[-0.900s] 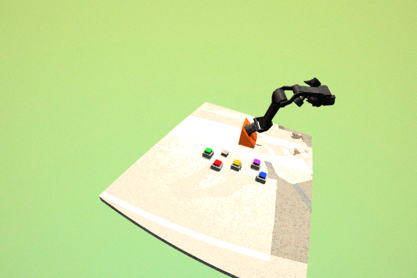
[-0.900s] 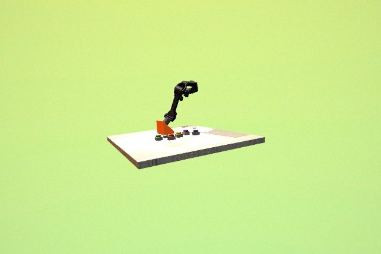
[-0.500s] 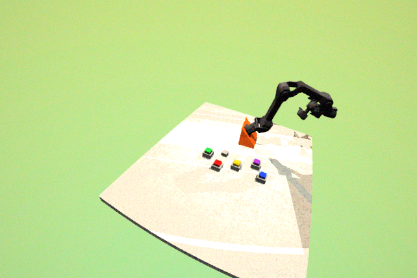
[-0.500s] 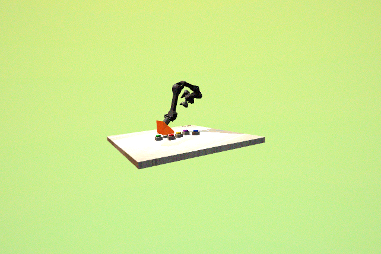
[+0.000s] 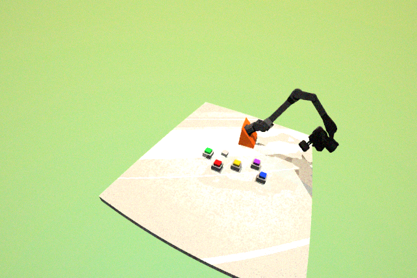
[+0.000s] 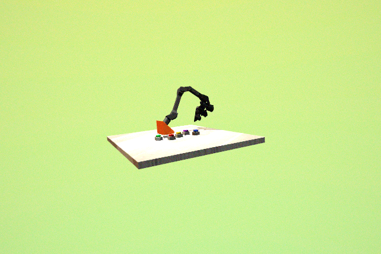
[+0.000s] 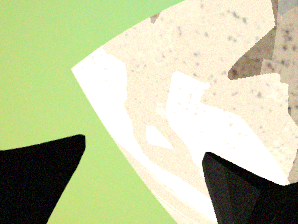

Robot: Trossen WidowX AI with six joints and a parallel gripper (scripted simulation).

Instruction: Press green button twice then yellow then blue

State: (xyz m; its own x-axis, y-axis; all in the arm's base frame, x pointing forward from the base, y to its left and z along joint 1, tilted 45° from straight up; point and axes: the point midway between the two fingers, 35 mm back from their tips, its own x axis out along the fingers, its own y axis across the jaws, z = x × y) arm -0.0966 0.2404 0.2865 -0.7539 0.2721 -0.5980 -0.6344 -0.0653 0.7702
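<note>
My gripper tip is now 380 mm short of the blue button, 180 mm to the left of it and 50 mm above it. Also, from my gripper tip: yellow button: 370 mm ahead, 330 mm to the right, 50 mm below; then purple button: 310 mm ahead, 240 mm to the right, 50 mm below; then red button: 430 mm ahead, 420 mm to the right, 50 mm below.
</note>
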